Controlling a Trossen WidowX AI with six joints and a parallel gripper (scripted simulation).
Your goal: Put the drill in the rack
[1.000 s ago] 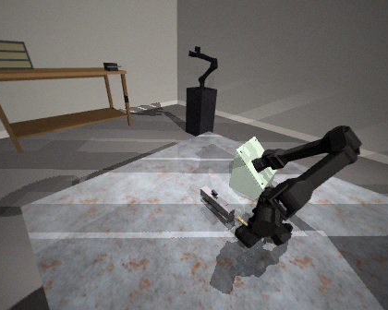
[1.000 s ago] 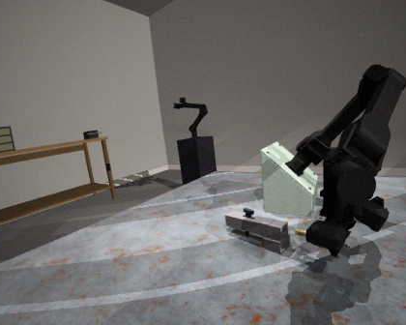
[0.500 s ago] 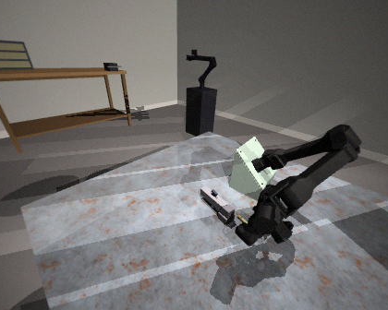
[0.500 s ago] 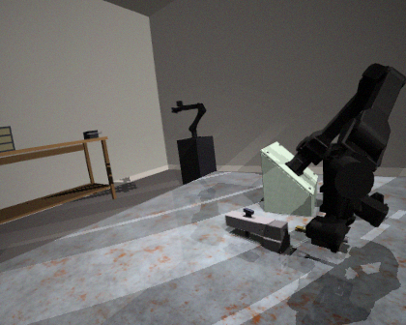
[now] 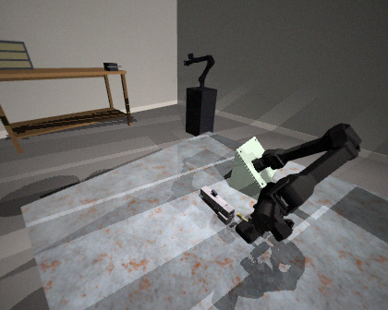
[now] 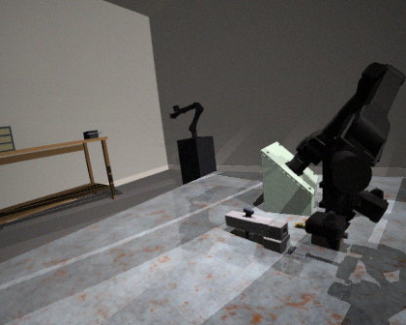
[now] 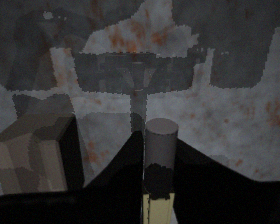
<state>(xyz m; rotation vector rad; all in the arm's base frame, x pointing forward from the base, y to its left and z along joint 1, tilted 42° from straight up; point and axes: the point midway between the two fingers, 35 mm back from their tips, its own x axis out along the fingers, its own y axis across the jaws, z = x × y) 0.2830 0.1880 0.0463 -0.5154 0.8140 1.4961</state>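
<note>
The rack lies 80 mm behind my gripper tip, 30 mm to the right of it and 20 mm below it. The rest, counted from my gripper tip: dark key 230 mm to the right, 30 mm behind, 10 mm above; then drill 40 mm to the right, 30 mm above, 10 mm behind.
</note>
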